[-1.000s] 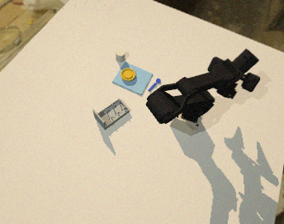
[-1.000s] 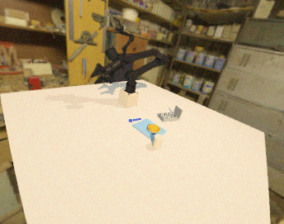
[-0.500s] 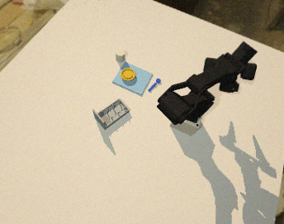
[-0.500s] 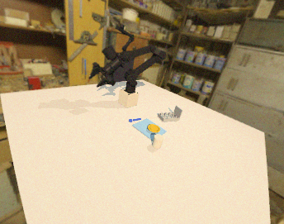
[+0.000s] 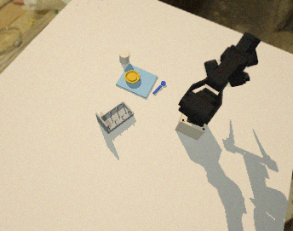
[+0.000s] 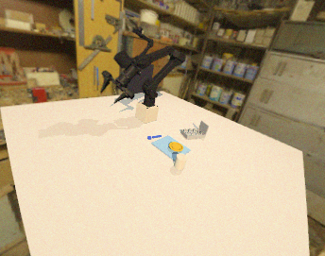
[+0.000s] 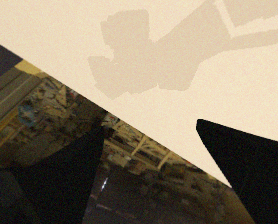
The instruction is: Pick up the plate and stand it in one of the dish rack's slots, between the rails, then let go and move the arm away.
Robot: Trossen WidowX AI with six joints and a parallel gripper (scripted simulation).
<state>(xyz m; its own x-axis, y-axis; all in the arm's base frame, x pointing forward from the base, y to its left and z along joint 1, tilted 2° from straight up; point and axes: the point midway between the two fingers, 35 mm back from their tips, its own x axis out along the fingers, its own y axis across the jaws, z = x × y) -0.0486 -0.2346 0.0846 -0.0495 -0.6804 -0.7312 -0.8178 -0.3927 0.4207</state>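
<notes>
My gripper tip is 37 cm short of the yellow plate, 14 cm to the right of it and 14 cm above it. The rest, counted from my gripper tip: cream cup (44 cm ahead, 13 cm below, 6 cm to the left); then light blue mat (34 cm ahead, 15 cm below, 14 cm to the left); then blue spoon (23 cm ahead, 15 cm below, 12 cm to the left).
</notes>
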